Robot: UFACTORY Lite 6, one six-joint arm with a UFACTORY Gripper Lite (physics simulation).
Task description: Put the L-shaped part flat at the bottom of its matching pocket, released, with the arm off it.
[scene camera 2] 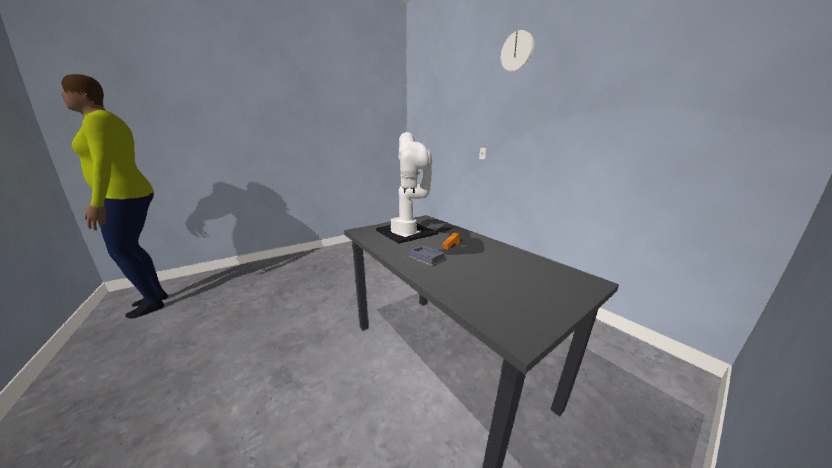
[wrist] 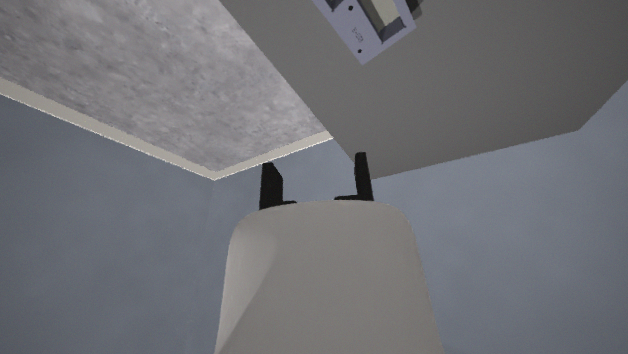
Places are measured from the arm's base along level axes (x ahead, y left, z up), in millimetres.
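Pixels of known places: hand, its tool point: (scene camera 2: pixel 409 191) (wrist: pixel 316 185); arm's base, origin of its link: (scene camera 2: pixel 406 232).
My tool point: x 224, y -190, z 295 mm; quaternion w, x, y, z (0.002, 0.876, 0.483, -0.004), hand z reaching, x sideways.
Ahead of a thing's pixels: the offset from my tool point to its middle. Level surfaces: height alone.
An orange part {dx +83, dy +231, dz -293 mm} (scene camera 2: pixel 451 240), which looks like the L-shaped part, lies on the table beside the grey pocket block; its exact shape is too small to tell. The grey block {dx +92, dy +23, dz -293 mm} (scene camera 2: pixel 426 255) (wrist: pixel 368 46) rests on the table, and part of it shows at the top edge of the wrist view with an open pocket. My gripper (scene camera 2: pixel 409 190) (wrist: pixel 316 159) is open with nothing between its fingers. It hangs high above the table, close to the arm's own column and away from the part and the block. The orange part does not show in the wrist view.
The dark table {dz -311 mm} (scene camera 2: pixel 523 291) (wrist: pixel 450 100) carries the arm's black base plate (scene camera 2: pixel 398 237). A person in a yellow top (scene camera 2: pixel 116 157) stands on the floor at the left, apart from the table. Walls stand behind the table.
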